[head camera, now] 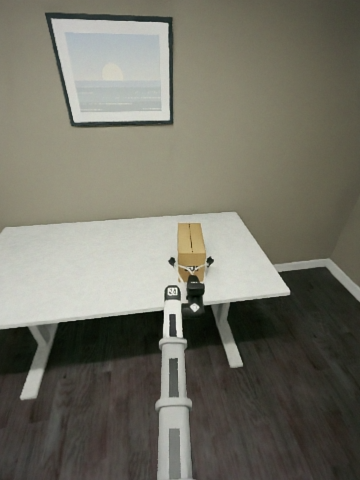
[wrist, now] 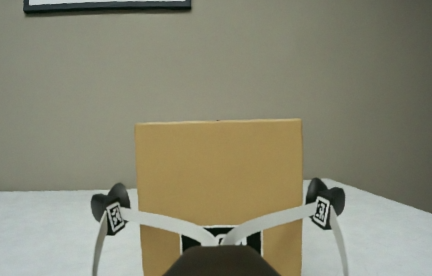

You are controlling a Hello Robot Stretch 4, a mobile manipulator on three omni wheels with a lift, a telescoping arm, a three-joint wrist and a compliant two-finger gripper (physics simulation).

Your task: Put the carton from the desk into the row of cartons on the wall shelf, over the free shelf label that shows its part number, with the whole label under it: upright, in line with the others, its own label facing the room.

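Frame: origin at the robot's base, x ahead, y left, z up, level; metres.
Seen in the pictures: hand, tool point: (head camera: 190, 259) (wrist: 217, 201).
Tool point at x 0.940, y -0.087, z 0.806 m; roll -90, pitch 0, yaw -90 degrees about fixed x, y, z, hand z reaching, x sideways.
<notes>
A point is followed by its place in that frame.
A brown carton (head camera: 191, 245) @(x 0.959, y -0.090, z 0.873 m) (wrist: 219, 170) @(x 0.904, y -0.089, z 0.838 m) stands upright on the white desk (head camera: 100, 265) @(x 1.037, y 0.369, z 0.693 m) (wrist: 45, 230) @(x 1.162, y 0.226, z 0.693 m), near its right part. Its black label (wrist: 255, 242) @(x 0.904, y -0.114, z 0.784 m) faces the gripper and is mostly hidden behind the fingers and gripper body in the wrist view. My gripper (head camera: 191, 261) @(x 0.940, y -0.087, z 0.806 m) (wrist: 218, 204) @(x 0.940, y -0.087, z 0.806 m) is open at the carton's near face, with one fingertip out to the left and one out to the right of the carton. In the wrist view a gap shows between each fingertip and the carton's sides. The wall shelf, its cartons and its labels do not show in either view.
A framed picture (head camera: 112, 72) @(x 1.536, y 0.277, z 1.504 m) (wrist: 107, 6) @(x 1.540, y 0.248, z 1.271 m) hangs on the wall behind the desk. The desk's right edge lies a little to the right of the carton. The desk's white legs (head camera: 227, 340) stand on a dark wood floor (head camera: 280, 400) @(x 0.652, y -0.614, z -0.027 m). My arm (head camera: 174, 415) @(x 0.294, y -0.001, z 0.918 m) reaches over the desk's front edge.
</notes>
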